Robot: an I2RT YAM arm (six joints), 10 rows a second.
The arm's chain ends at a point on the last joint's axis. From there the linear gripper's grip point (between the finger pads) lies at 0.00 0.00 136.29 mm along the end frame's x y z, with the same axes.
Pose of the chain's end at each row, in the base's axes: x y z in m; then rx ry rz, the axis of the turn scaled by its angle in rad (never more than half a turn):
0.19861 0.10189 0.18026 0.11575 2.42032 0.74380
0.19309 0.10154 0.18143 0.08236 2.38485 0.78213
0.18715 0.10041 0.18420 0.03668 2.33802 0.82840
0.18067 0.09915 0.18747 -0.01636 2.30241 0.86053
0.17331 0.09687 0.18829 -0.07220 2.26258 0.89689
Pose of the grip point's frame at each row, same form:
0.27616 0.16790 0.08969 0.11575 2.42032 0.74380
0.27191 0.17178 0.09524 0.08236 2.38485 0.78213
0.26720 0.17593 0.10380 0.03668 2.33802 0.82840
0.26073 0.17907 0.11146 -0.01636 2.30241 0.86053
0.25292 0.18162 0.11719 -0.07220 2.26258 0.89689

